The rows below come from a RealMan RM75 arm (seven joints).
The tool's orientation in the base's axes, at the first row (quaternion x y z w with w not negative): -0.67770, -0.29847, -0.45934, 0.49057
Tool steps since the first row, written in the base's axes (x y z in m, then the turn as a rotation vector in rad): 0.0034, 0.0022, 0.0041, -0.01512, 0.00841, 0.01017; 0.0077, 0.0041, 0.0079, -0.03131, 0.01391, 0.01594; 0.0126, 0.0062, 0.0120, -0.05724, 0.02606, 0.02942; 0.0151, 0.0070, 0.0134, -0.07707, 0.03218, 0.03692; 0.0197, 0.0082, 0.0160, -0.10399, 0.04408, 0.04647; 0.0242, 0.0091, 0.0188, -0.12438, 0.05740, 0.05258; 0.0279, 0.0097, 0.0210, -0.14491, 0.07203, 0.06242; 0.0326, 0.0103, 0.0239, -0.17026, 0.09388, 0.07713; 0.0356, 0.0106, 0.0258, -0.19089, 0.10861, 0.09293; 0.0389, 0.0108, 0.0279, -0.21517, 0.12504, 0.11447; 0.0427, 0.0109, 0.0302, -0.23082, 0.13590, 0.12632
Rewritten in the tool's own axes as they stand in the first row. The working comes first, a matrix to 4 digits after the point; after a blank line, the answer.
The tool's axes in the first row as the columns of a matrix, in the base's axes (used below as rounded here):
0.3999, 0.8552, 0.3297
-0.0461, -0.3405, 0.9391
0.9154, -0.3907, -0.0967

0.0050, 0.0006, 0.0028, 0.00288, -0.01977, 0.00193; 0.0101, 0.0021, 0.0056, 0.00143, -0.03774, 0.00120; 0.0157, 0.0040, 0.0088, 0.00284, -0.06932, 0.00276; 0.0180, 0.0053, 0.0103, 0.00149, -0.09129, 0.00124; 0.0221, 0.0078, 0.0126, -0.00108, -0.12210, 0.00262; 0.0265, 0.0103, 0.0147, -0.00425, -0.14646, 0.00781; 0.0299, 0.0124, 0.0163, -0.00413, -0.17284, 0.01383; 0.0344, 0.0150, 0.0181, -0.00181, -0.20771, 0.02457; 0.0374, 0.0168, 0.0192, 0.00372, -0.23654, 0.03007; 0.0406, 0.0187, 0.0203, 0.01298, -0.27131, 0.03541; 0.0442, 0.0210, 0.0214, 0.01706, -0.29302, 0.03931
